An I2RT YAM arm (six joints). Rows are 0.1 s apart.
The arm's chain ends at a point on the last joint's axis. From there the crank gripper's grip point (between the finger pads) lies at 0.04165 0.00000 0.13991 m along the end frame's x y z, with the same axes.
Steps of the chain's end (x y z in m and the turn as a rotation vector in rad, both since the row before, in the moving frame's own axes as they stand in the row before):
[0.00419 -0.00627 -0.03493 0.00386 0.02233 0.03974]
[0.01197 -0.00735 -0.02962 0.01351 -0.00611 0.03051]
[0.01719 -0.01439 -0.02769 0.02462 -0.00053 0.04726]
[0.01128 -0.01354 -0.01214 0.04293 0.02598 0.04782]
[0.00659 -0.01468 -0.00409 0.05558 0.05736 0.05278]
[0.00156 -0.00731 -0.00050 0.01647 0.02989 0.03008]
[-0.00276 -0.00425 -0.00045 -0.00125 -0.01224 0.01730]
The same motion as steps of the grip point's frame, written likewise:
[0.00728 -0.00509 -0.03589 0.00386 0.02233 0.03974]
[0.01112 -0.00798 -0.02937 0.01351 -0.00611 0.03051]
[0.01715 -0.01587 -0.02769 0.02462 -0.00053 0.04726]
[0.01499 -0.01744 -0.01335 0.04293 0.02598 0.04782]
[0.01468 -0.01997 -0.00686 0.05558 0.05736 0.05278]
[0.00574 -0.00829 -0.00182 0.01647 0.02989 0.03008]
[-0.00448 -0.00337 0.00005 -0.00125 -0.01224 0.01730]

